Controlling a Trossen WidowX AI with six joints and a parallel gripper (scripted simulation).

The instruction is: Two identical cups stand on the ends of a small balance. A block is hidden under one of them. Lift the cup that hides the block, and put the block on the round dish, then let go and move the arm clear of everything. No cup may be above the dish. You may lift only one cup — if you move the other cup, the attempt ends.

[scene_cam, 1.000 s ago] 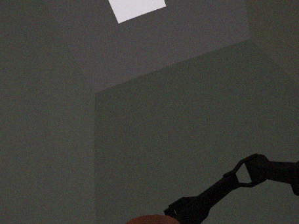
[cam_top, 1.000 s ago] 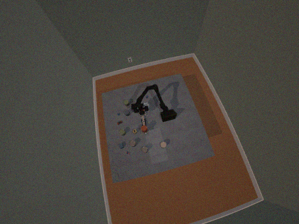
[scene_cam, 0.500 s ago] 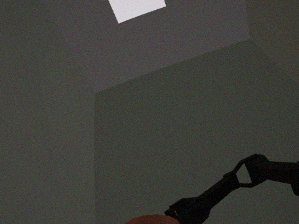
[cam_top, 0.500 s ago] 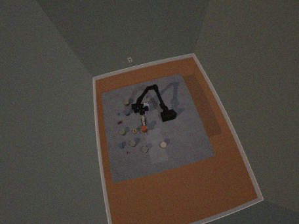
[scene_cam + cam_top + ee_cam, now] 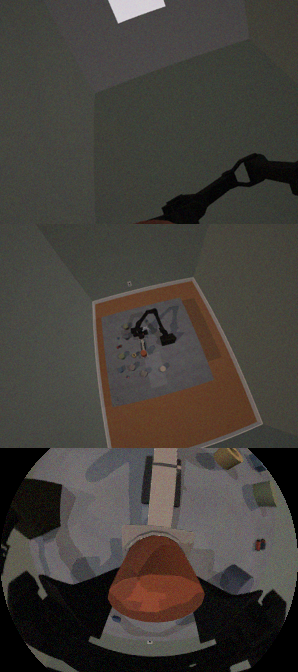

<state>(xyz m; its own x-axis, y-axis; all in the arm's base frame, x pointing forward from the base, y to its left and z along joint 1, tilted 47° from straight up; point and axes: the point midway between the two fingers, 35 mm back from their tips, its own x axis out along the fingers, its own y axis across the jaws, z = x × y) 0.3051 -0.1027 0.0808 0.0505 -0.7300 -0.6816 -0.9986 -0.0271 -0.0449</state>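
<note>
The balance beam is 14 cm to the left of my gripper tip and 2 cm below it. Round my gripper tip: orange cup: 2 cm to the right, 1 cm above.
</note>
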